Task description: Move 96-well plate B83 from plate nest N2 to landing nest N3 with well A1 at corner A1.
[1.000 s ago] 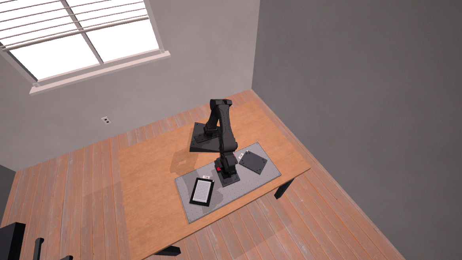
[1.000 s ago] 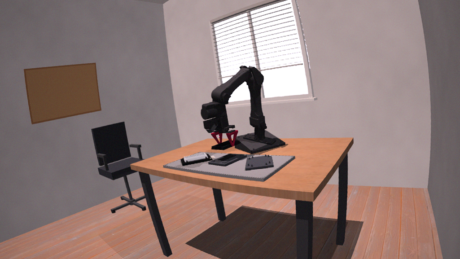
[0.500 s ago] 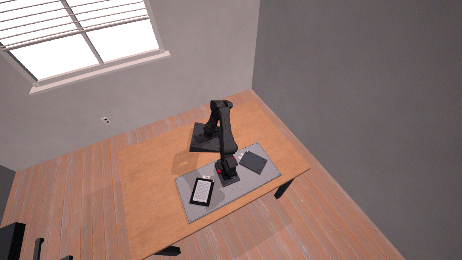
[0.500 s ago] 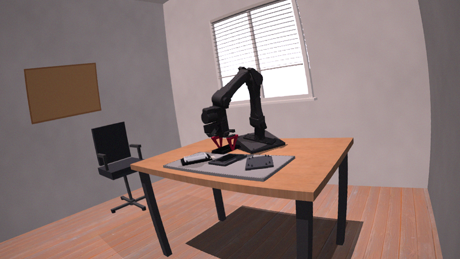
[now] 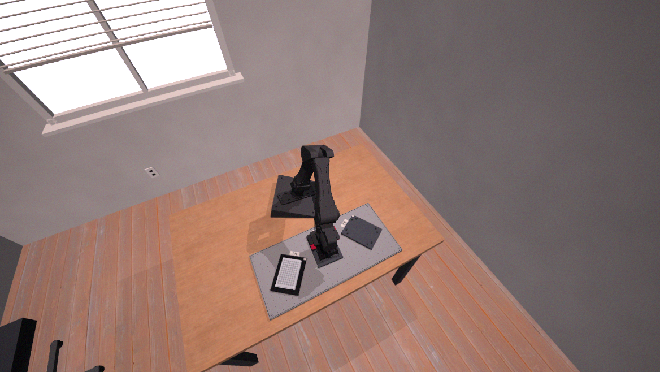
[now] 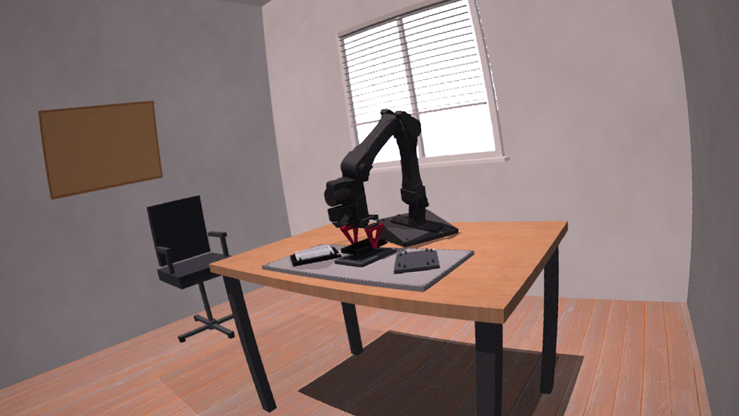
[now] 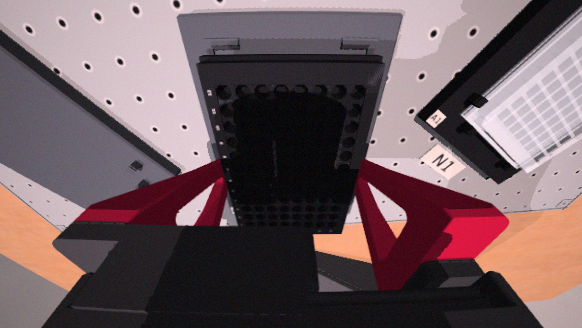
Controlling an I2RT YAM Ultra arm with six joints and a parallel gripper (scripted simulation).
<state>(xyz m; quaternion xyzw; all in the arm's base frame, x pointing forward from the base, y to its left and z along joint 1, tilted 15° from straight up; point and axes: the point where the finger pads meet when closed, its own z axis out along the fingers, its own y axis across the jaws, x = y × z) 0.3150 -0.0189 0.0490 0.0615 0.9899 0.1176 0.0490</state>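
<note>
Now: the dark landing nest N3 40 mm below my hand. Round my hand: black 96-well plate B83: right at my hand; then N2 label: 60 mm behind, 150 mm to the left, 40 mm below; then N1 label: 40 mm behind, 130 mm to the right, 40 mm below.
</note>
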